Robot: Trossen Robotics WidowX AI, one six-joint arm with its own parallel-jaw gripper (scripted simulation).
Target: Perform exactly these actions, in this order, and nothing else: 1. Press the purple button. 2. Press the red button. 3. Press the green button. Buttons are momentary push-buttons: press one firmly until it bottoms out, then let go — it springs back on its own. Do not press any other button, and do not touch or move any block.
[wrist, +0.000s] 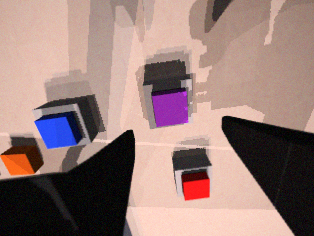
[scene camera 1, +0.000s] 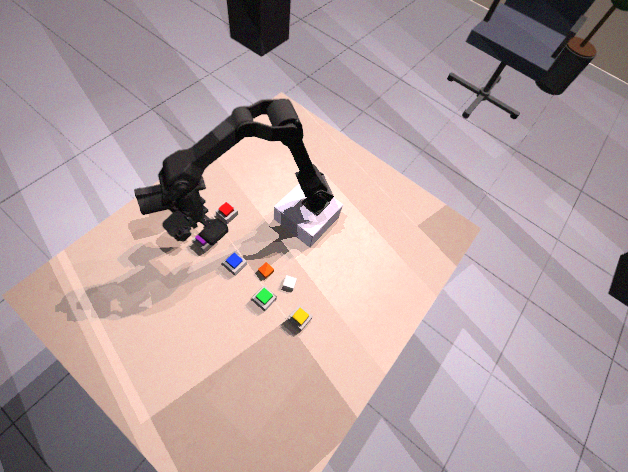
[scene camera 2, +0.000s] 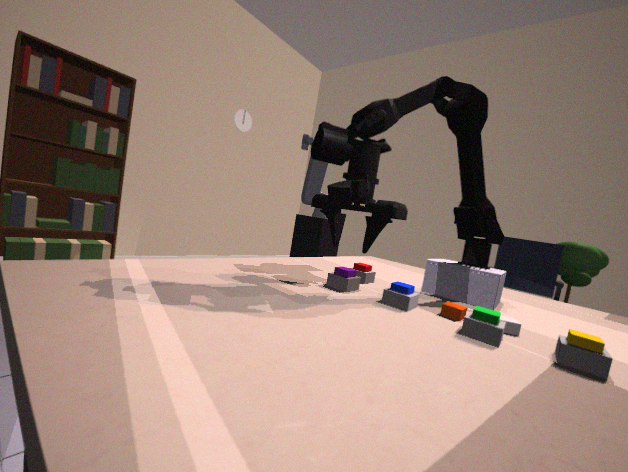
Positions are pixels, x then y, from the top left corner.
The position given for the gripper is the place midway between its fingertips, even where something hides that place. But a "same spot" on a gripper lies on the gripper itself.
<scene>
gripper: wrist 177,128; scene camera 1; scene camera 2
same spot on gripper: (scene camera 1: 178,224) = (scene camera 2: 350,183)
</scene>
